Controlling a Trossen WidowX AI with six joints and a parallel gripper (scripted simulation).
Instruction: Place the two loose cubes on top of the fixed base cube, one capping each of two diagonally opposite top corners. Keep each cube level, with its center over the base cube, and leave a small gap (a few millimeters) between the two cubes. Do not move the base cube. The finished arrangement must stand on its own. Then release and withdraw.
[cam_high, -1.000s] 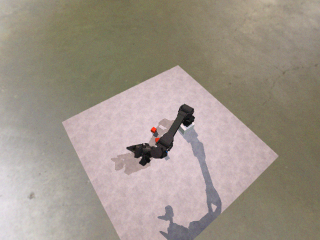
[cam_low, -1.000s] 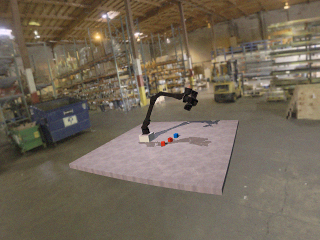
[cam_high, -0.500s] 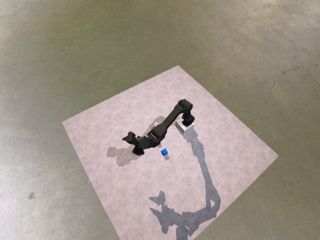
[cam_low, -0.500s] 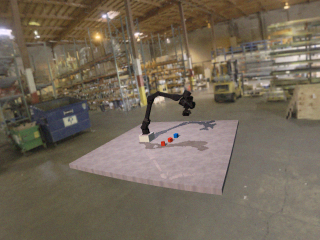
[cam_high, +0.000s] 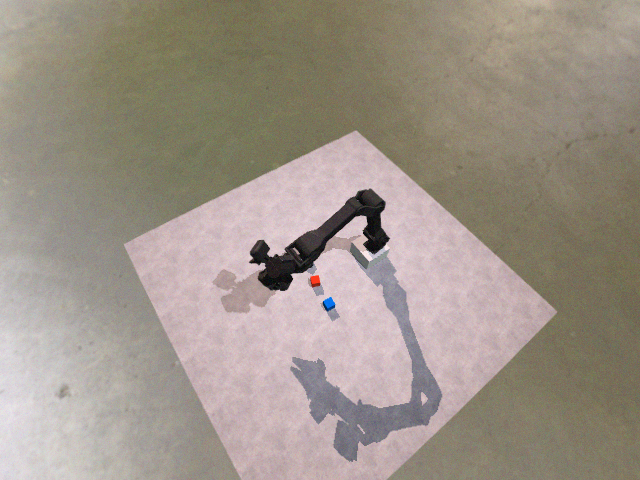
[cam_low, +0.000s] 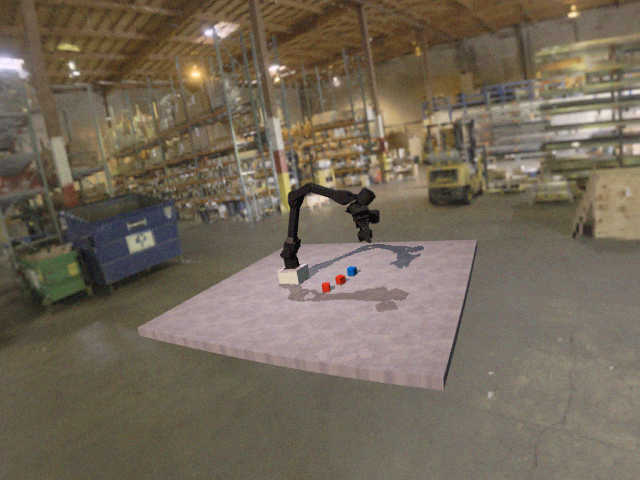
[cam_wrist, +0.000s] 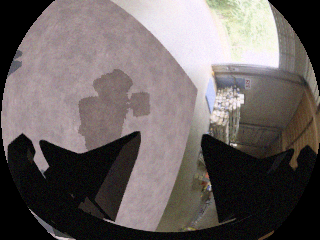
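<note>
Now: the blue cube 17 cm behind my gripper tip, 20 cm to the left of it and 22 cm below it.
</note>
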